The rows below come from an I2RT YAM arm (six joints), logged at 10 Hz.
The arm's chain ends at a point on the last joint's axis. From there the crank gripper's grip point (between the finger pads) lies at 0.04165 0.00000 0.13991 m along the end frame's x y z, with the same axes.
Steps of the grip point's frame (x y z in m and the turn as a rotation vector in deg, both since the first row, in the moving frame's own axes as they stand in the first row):
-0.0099, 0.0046, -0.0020, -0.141, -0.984, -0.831
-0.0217, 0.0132, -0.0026, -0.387, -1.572, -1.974
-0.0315, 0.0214, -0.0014, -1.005, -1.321, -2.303
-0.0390, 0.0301, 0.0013, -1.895, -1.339, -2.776
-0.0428, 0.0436, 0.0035, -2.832, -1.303, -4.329
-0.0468, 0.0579, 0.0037, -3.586, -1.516, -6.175
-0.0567, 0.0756, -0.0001, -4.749, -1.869, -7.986
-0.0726, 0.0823, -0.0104, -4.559, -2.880, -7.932
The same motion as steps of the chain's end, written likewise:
-0.0075, 0.0048, -0.0027, -0.141, -0.984, -0.831
-0.0178, 0.0136, -0.0037, -0.387, -1.572, -1.974
-0.0283, 0.0205, -0.0023, -1.005, -1.321, -2.303
-0.0358, 0.0274, 0.0004, -1.895, -1.339, -2.776
-0.0398, 0.0397, 0.0027, -2.832, -1.303, -4.329
-0.0433, 0.0534, 0.0028, -3.586, -1.516, -6.175
-0.0525, 0.0695, -0.0011, -4.749, -1.869, -7.986
-0.0659, 0.0764, -0.0121, -4.559, -2.880, -7.932

